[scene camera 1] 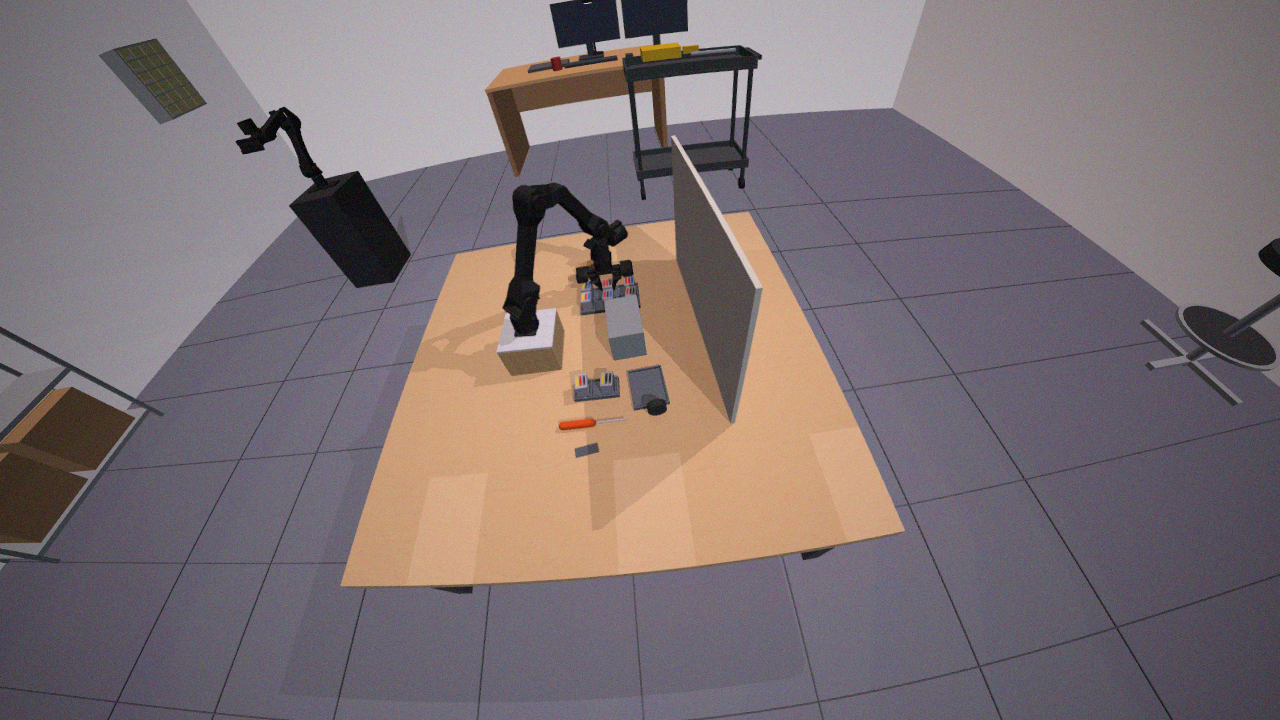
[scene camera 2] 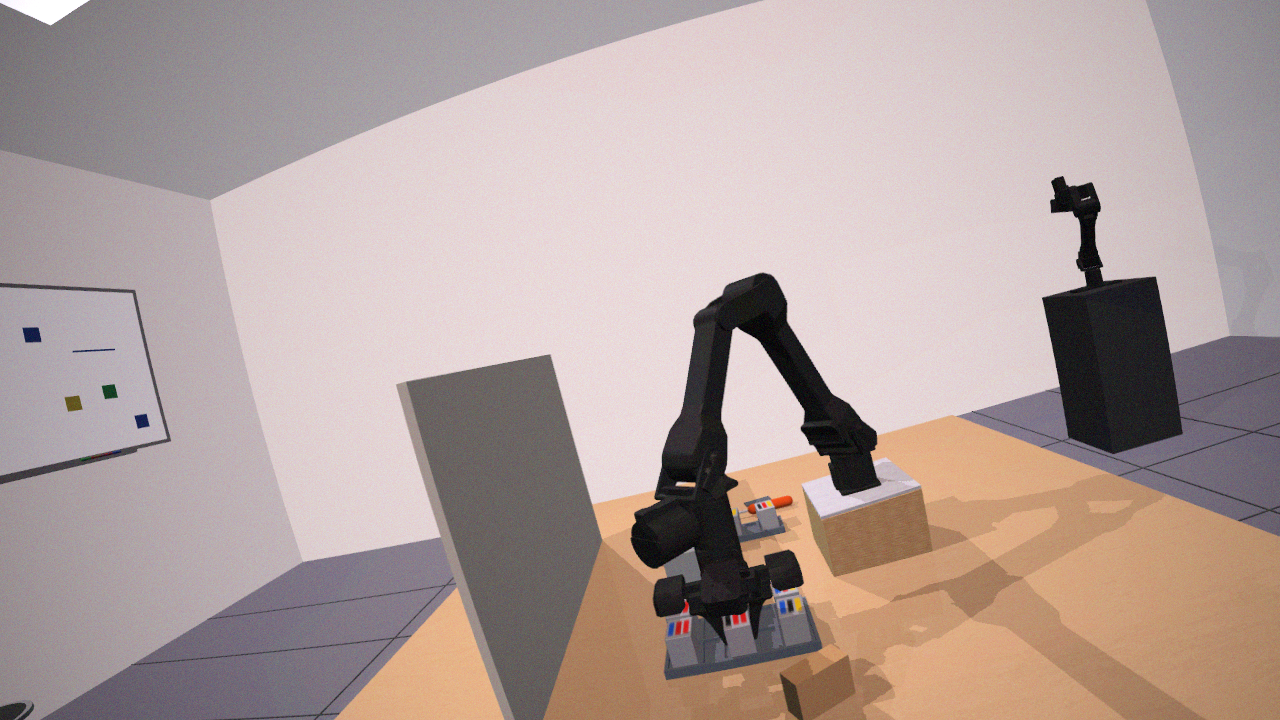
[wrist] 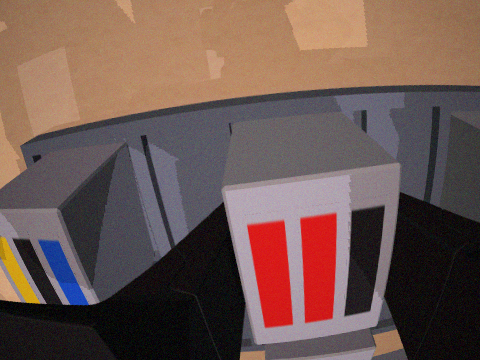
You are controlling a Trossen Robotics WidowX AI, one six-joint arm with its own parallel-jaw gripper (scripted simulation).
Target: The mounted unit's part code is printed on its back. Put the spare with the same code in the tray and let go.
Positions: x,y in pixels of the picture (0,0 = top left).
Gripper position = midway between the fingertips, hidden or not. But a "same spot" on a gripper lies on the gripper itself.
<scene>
my gripper: scene camera 1; scene camera 2 741,640; wrist
same spot on my gripper: (wrist: 193,296) = (scene camera 1: 599,278)
same spot on grey panel: (scene camera 1: 725,293) = (scene camera 2: 552,418)
</scene>
